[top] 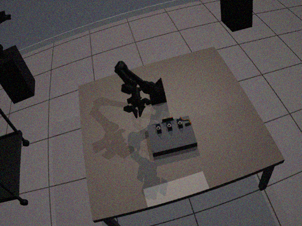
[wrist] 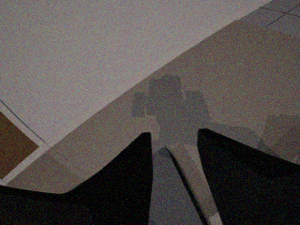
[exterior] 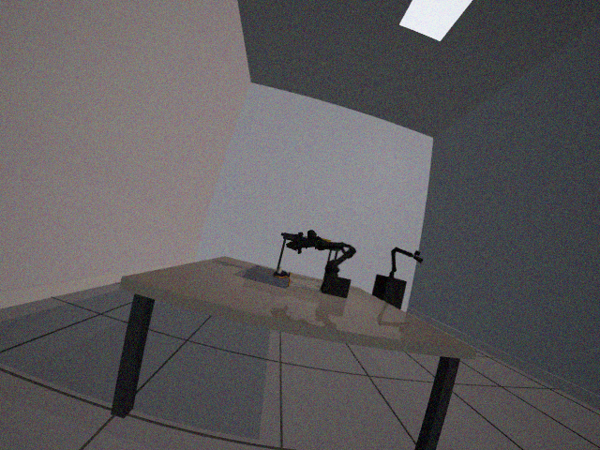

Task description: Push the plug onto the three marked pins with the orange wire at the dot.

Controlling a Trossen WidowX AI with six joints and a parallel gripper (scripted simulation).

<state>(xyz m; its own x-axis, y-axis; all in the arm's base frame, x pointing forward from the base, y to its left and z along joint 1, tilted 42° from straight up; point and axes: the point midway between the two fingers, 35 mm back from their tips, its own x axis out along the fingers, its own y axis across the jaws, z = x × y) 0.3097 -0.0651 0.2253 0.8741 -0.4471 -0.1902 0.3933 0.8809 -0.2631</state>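
Now: the red band 4 cm behind my gripper tip, 22 cm to the left of it and 16 cm below it. Also, from my gripper tip: grey printed holder: 11 cm ahead, 17 cm to the left, 21 cm below; green pin header board: 4 cm behind, 19 cm to the left, 18 cm below.
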